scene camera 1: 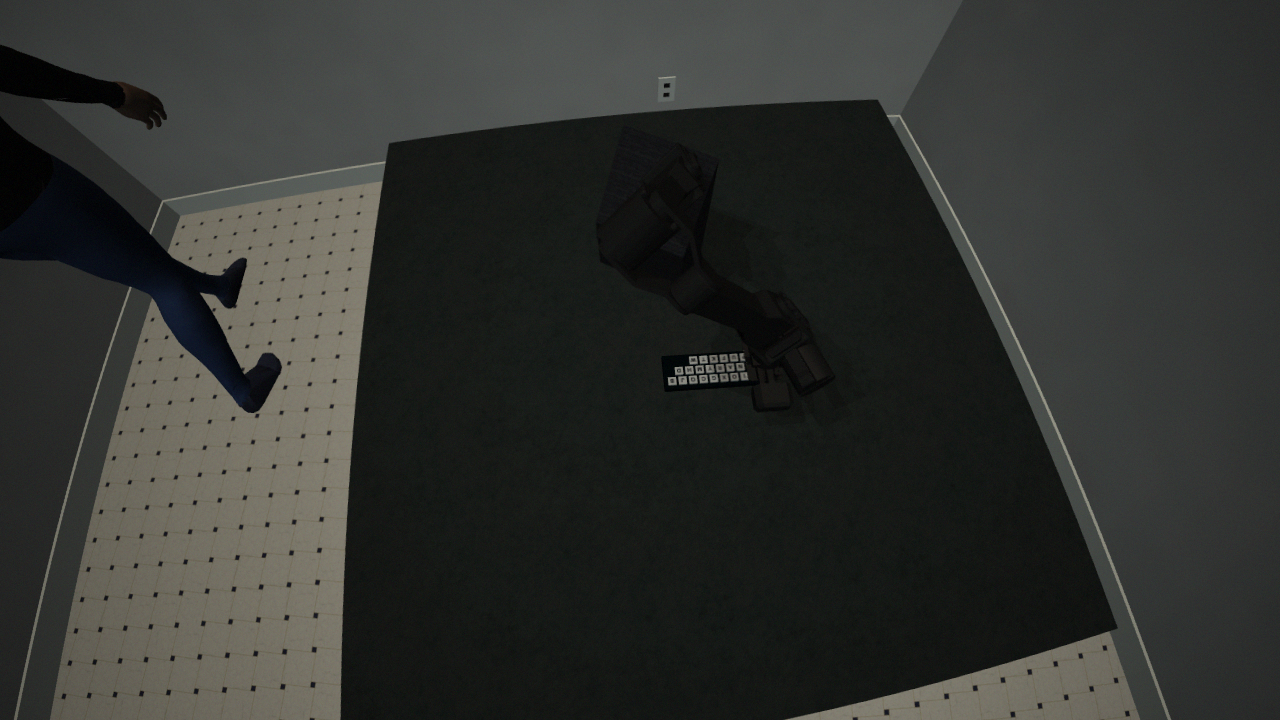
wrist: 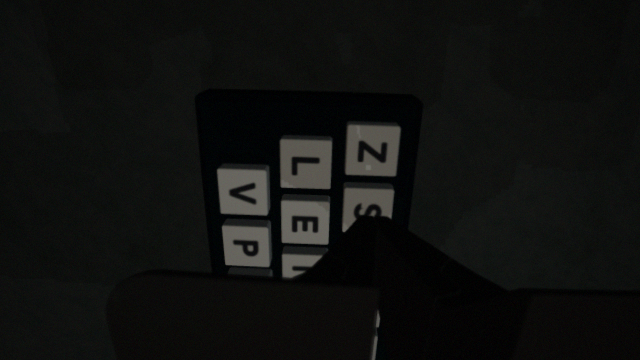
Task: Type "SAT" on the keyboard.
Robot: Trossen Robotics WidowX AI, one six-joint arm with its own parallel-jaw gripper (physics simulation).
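Frame: origin at the arm's base, x back, y right, z up, level; centimetres.
Seen in the pictures: gripper, fingertip midpoint: (scene camera 1: 752,375) (wrist: 371,230); arm's base, origin of the base link: (scene camera 1: 682,176).
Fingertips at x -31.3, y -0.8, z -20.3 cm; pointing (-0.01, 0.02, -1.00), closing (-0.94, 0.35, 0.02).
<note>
Offsets run from my fingertips to a thing's top centre. Level surfaces: height alone.
The black keyboard {dz -0.3, dx +4.1, dy +5.1 cm} (scene camera 1: 665,380) (wrist: 240,115) with white letter keys lies flat on the dark table. In the wrist view the Z key {dz -0.3, dx -0.7, dy -2.3 cm} (wrist: 373,150), L key {dz -0.3, dx +1.3, dy -2.5 cm} (wrist: 306,163), V key {dz -0.3, dx +3.4, dy -2.3 cm} (wrist: 243,190), E key {dz -0.3, dx +1.9, dy -0.7 cm} (wrist: 305,220) and P key {dz -0.3, dx +4.0, dy -0.5 cm} (wrist: 247,243) show. My gripper (wrist: 371,230) is shut and empty. Its tip overlaps the lower part of the S key {dz -0.3, dx +0.0, dy -0.5 cm} (wrist: 367,200); whether it touches or presses the key is hard to tell. The A and T keys cannot be made out; my fingers hide the lower part of the keyboard. In the scene view my gripper is at the keyboard's right end.
The dark table {dz -2.0 cm} (scene camera 1: 537,537) stands against the back wall. The arm's base block (scene camera 1: 633,161) is at its back. A person (scene camera 1: 192,313) in blue trousers is at the left, beside the table, over the tiled floor (scene camera 1: 223,537). A wall outlet (scene camera 1: 665,88) is behind the table.
</note>
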